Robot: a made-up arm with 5 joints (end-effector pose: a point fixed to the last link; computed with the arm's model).
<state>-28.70 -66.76 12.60 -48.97 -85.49</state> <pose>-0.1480 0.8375 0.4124 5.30 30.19 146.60</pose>
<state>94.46 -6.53 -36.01 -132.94 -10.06</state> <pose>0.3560 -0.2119 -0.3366 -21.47 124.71 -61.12</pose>
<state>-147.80 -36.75 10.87 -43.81 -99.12</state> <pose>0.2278 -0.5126 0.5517 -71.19 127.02 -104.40</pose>
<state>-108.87 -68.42 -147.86 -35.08 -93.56</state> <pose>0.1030 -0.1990 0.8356 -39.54 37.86 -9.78</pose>
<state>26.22 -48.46 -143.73 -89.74 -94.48</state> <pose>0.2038 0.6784 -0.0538 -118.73 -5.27 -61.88</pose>
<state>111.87 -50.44 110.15 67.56 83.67</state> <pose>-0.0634 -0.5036 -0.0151 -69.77 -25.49 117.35</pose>
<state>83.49 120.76 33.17 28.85 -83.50</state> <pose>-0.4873 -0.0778 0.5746 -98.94 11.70 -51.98</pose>
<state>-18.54 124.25 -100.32 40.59 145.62</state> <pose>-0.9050 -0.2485 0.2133 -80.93 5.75 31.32</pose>
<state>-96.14 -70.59 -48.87 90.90 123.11</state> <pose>-0.4323 -0.2263 0.5121 -120.69 -106.71 15.33</pose>
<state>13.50 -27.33 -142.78 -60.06 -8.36</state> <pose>0.4337 0.2343 0.0410 121.74 56.38 79.38</pose>
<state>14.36 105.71 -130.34 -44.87 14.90</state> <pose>-0.8339 -0.5416 0.2688 85.27 -67.27 -13.90</pose>
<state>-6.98 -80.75 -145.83 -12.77 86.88</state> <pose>0.1282 0.6854 0.1612 13.41 143.61 22.61</pose>
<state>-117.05 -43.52 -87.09 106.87 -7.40</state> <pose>-0.2312 -0.2885 0.4158 -136.49 -7.41 86.39</pose>
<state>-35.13 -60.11 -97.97 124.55 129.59</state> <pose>-0.2679 0.1431 0.5158 -74.06 -91.50 86.96</pose>
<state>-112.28 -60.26 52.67 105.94 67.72</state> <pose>-0.2595 0.2532 0.6183 -126.86 95.71 47.21</pose>
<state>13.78 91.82 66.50 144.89 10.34</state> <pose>-0.6053 -0.4539 -0.2388 -98.92 -66.54 26.62</pose>
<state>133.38 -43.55 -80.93 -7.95 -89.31</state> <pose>0.2523 -0.2570 -0.2965 0.43 74.24 60.55</pose>
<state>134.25 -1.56 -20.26 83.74 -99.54</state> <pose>-0.0363 -0.1097 -0.0477 109.92 -40.37 -111.12</pose>
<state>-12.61 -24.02 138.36 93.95 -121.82</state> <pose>-0.0309 0.1317 -0.1260 93.12 -35.91 -63.98</pose>
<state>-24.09 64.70 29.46 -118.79 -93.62</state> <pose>-0.1038 -0.3865 -0.5575 131.32 43.84 -4.12</pose>
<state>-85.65 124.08 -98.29 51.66 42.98</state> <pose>-0.6986 -0.2035 -0.0490 -9.49 8.70 130.05</pose>
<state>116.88 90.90 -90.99 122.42 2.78</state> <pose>-0.1785 0.2605 0.2972 -15.01 143.52 -35.03</pose>
